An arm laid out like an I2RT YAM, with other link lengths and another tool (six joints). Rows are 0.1 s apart.
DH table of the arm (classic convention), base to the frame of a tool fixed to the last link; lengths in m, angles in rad. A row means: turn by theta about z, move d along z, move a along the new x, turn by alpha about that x. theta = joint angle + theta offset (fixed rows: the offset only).
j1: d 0.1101  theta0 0  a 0.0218  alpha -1.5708
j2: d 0  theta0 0  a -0.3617  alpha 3.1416
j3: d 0  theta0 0.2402  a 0.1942  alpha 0
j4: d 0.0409  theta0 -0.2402  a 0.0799  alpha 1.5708
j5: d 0.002  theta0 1.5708  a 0  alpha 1.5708
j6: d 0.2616  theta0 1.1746  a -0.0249  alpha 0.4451
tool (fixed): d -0.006  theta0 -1.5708  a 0  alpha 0
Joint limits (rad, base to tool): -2.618..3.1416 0..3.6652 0..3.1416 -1.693..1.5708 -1.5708..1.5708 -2.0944..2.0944
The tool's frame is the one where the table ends.
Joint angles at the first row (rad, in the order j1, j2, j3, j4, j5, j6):
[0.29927, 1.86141, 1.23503, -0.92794, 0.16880, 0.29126]
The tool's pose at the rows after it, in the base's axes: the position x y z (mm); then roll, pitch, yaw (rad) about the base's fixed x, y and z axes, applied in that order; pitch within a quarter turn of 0, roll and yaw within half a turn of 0:
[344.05, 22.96, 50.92, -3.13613, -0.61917, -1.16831]
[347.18, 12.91, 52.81, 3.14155, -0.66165, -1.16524]
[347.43, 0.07, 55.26, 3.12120, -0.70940, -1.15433]
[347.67, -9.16, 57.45, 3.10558, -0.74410, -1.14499]
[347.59, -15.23, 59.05, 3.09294, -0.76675, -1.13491]
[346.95, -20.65, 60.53, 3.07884, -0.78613, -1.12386]
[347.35, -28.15, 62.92, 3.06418, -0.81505, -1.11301]
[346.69, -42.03, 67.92, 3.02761, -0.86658, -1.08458]
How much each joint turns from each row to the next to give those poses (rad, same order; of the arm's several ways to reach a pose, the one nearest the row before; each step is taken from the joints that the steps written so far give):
[0.00076, 0.00000, 0.00003, 0.00646, 0.00382, -0.00229]
[0.00077, -0.00001, -0.00003, 0.00001, 0.04272, 0.00000]
[-0.00001, -0.00001, -0.00002, -0.01067, 0.04922, 0.00113]
[0.00001, 0.00002, 0.00002, -0.00763, 0.03585, 0.00078]
[-0.00002, -0.00001, -0.00001, -0.00571, 0.02365, -0.00155]
[0.00003, 0.00001, 0.00003, -0.00690, 0.02061, -0.00111]
[-0.00001, 0.00001, -0.00038, -0.00533, 0.03013, 0.00000]
[0.00000, 0.00000, -0.00002, -0.01525, 0.05493, 0.00000]

